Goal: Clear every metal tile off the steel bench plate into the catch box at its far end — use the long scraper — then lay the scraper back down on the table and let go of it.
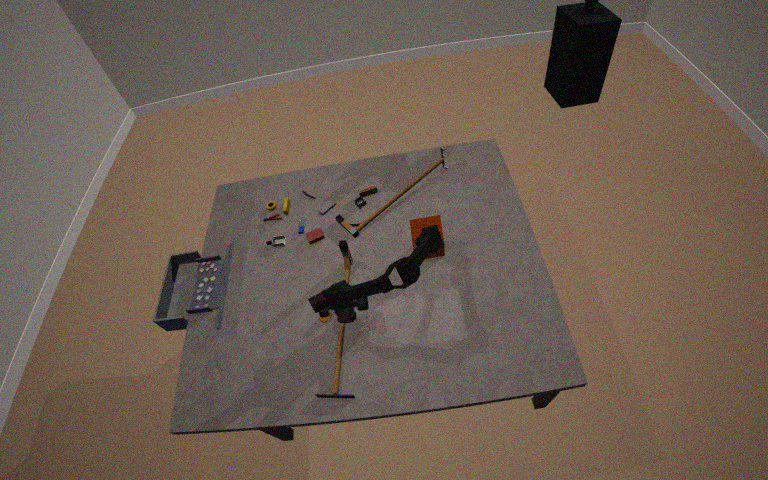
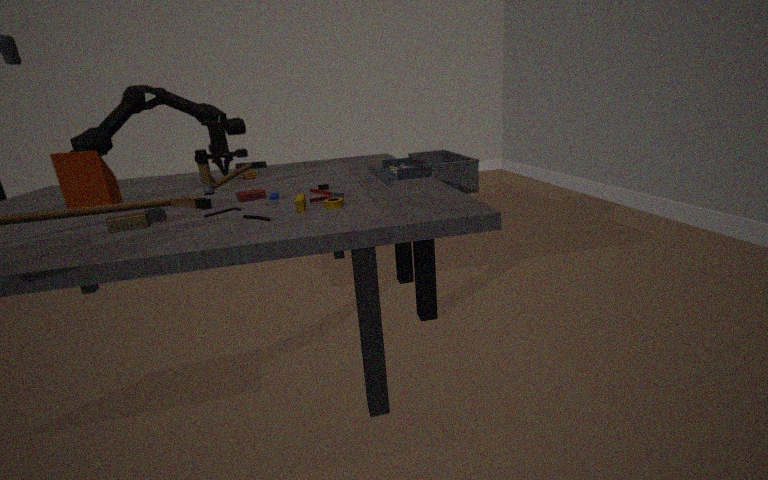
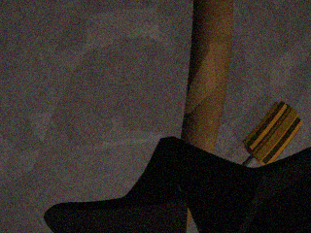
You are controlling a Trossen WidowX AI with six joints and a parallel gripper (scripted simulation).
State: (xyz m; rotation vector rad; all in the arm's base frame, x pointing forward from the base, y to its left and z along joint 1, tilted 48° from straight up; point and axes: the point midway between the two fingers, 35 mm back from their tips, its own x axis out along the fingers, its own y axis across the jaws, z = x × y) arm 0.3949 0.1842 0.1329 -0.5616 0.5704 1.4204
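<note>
My gripper tip is now 20 mm short of the long scraper, 20 mm to the right of it and 50 mm below it. Round my gripper tip: blue piece 170 mm ahead, 510 mm to the right, 10 mm below; then yellow screwdriver 80 mm ahead, 20 mm to the right; then red block 110 mm ahead, 430 mm to the right.
</note>
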